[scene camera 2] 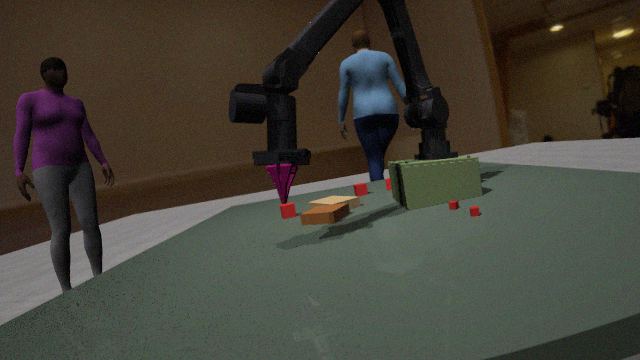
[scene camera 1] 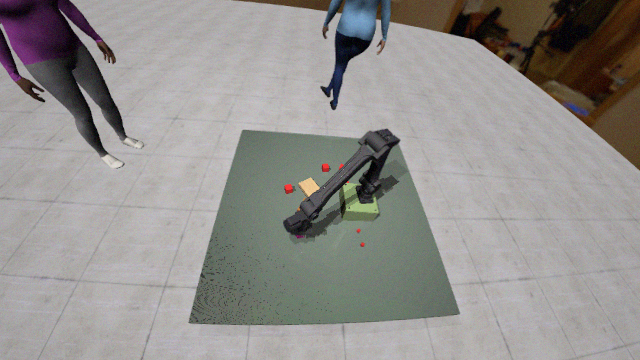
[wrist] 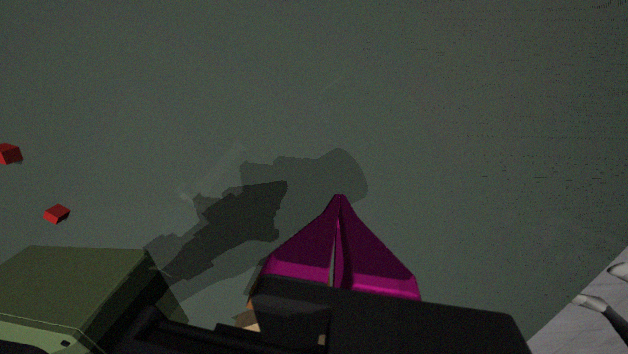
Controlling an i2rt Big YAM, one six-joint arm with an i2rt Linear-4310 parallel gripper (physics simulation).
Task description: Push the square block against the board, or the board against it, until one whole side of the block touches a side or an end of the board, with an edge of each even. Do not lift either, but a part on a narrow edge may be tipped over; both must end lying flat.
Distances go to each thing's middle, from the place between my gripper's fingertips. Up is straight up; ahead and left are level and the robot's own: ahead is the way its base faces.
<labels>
Right now the orange square block (scene camera 2: 326,214) is 210 mm to the right of my hand, 80 mm below it and 80 mm behind it.
</labels>
